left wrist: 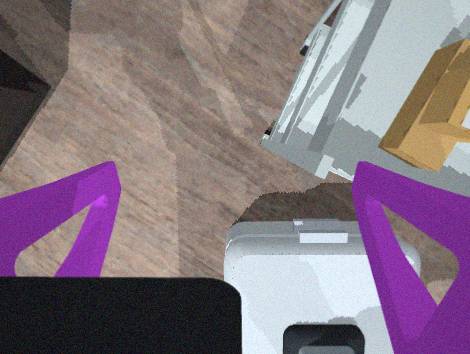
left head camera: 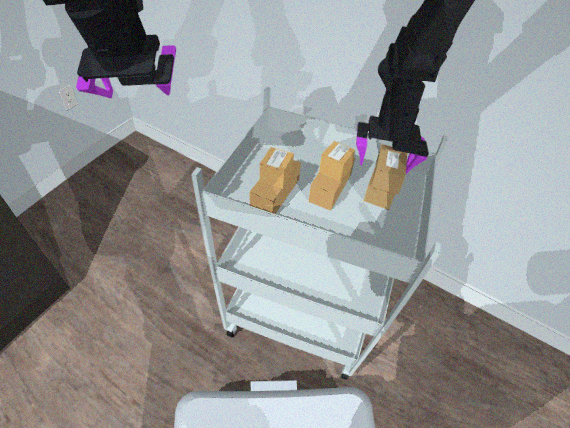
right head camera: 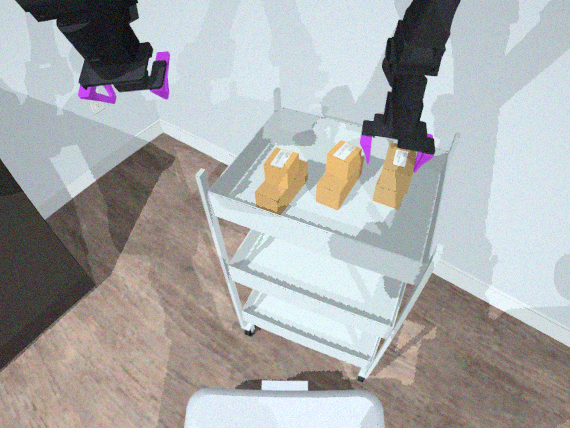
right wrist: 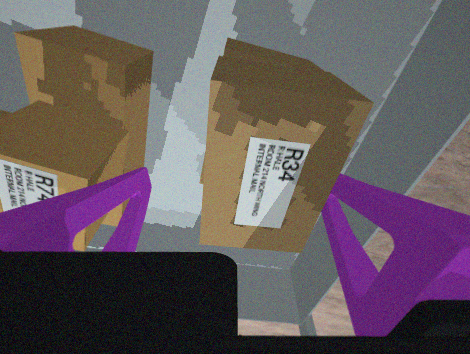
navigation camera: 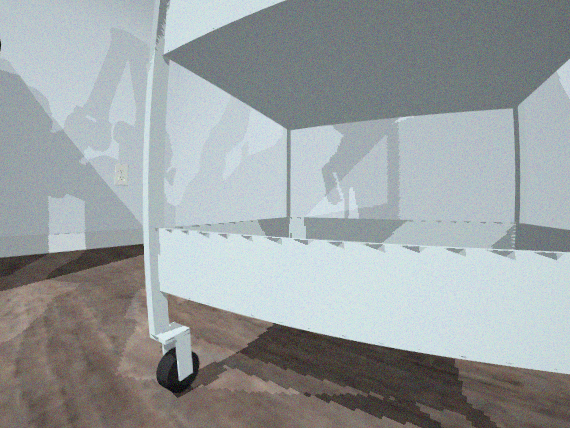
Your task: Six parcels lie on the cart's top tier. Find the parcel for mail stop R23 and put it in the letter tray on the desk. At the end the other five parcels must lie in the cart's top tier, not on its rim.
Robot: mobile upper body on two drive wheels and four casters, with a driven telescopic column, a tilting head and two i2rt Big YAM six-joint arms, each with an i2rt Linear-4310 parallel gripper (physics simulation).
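Places are measured from the left arm's base along level axes (x left, y back, z up), in centimetres.
Where they show: left gripper, fingertip midpoint: (left wrist: 236, 175) (left head camera: 139, 93) (right head camera: 140, 98); right gripper, fingertip midpoint: (left head camera: 383, 167) (right head camera: 391, 166) (right wrist: 234, 177).
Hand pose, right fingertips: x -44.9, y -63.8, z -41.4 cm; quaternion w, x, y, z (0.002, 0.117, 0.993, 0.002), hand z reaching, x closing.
Each offset is from my right fingertips to the top centre of the thing. "spot": to the spot under its first point.
Three stepped stacks of brown parcels stand on the cart's top tier {spot: dx +18.4, dy +13.9, dz -2.6 cm} (left head camera: 300, 228) (right head camera: 310, 234). The right stack's upper parcel {dx -1.7, dy -0.4, dz +2.0 cm} (left head camera: 396, 174) (right head camera: 403, 174) (right wrist: 220, 190) reads R34. The middle stack's upper parcel {dx +9.7, dy -2.1, dz +2.2 cm} (left head camera: 344, 165) (right head camera: 350, 165) (right wrist: 55, 135) reads R74. The left stack {dx +22.3, dy +0.1, dz -2.8 cm} (left head camera: 270, 187) (right head camera: 274, 189) (left wrist: 425, 120) has a label too small to read. No R23 label is readable. My right gripper (left head camera: 384, 168) (right head camera: 391, 166) (right wrist: 234, 177) is open above the R34 parcel, its fingers toward either side. My left gripper (left head camera: 139, 95) (right head camera: 141, 100) (left wrist: 236, 175) is open and empty, high left of the cart. The desk and letter tray are not identifiable.
The cart's raised walls and corner posts {spot: dx +37.3, dy +6.7, dz -10.7 cm} (left head camera: 204, 225) (right head camera: 215, 225) surround the tier. A front post and caster {spot: dx +35.4, dy +6.2, dz -70.8 cm} (navigation camera: 175, 370) show in the navigation view. A dark block (left head camera: 25, 280) (right head camera: 35, 270) (left wrist: 20, 110) stands at the left. My white base (left head camera: 275, 412) (right head camera: 285, 412) is in front.
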